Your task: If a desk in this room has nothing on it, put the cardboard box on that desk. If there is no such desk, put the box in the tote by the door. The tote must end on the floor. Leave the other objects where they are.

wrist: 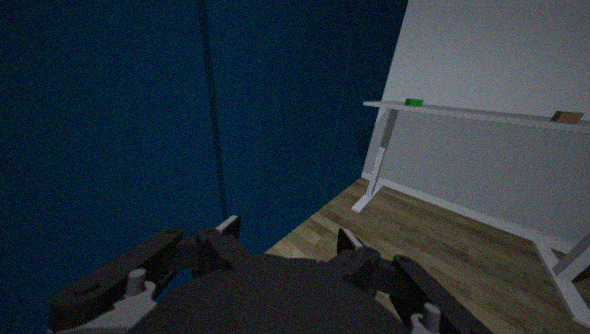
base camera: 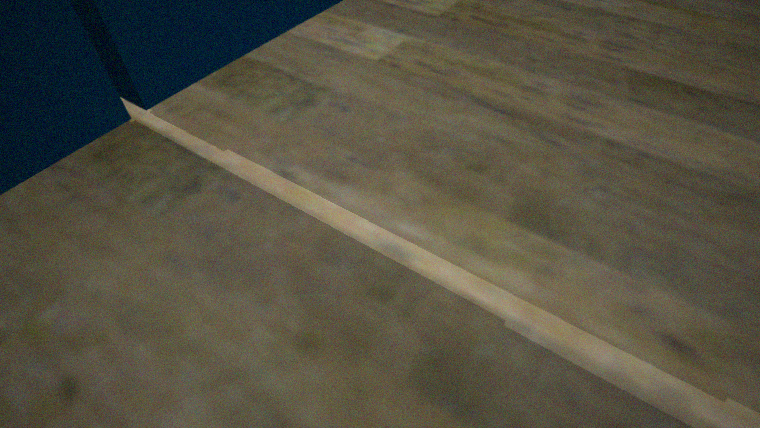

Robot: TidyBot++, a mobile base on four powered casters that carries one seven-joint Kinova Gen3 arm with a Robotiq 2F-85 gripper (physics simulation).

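Frame: origin at the arm's base, x ahead, y right, z down, level; centimetres.
Seen in the pictures: gripper, fingertip midpoint: [wrist: 288, 233].
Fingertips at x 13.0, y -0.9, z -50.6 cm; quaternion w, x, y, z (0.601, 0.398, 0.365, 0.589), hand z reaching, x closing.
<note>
Offsets run from my fingertips to a thing's top centre. "*": to the spot under its first point. Level surfaces: height alone.
A white desk {dz -4.7 cm} [wrist: 475, 114] stands against the grey wall at the right of the wrist view. A brown box-like object {dx +93.2, dy +128.5, dz -9.7 cm} [wrist: 567, 117] sits on its top near the right edge of the view; it looks like the cardboard box, but it is small and dim. A small green block {dx +132.3, dy +74.6, dz -9.2 cm} [wrist: 414, 102] sits near the desk top's left end. My gripper [wrist: 288, 233] is open and empty, well away from the desk. The tote and the door do not show in either view.
A dark blue wall or panel [wrist: 285, 100] [base camera: 186, 31] with a dark vertical seam rises at the left. White desk legs {* dx +150.9, dy +71.3, dz +57.1 cm} [wrist: 376, 170] stand on the wood floor {dz +90.3 cm} [wrist: 450, 240] [base camera: 425, 159]. A pale strip [base camera: 372, 233] crosses the floor in the base view.
</note>
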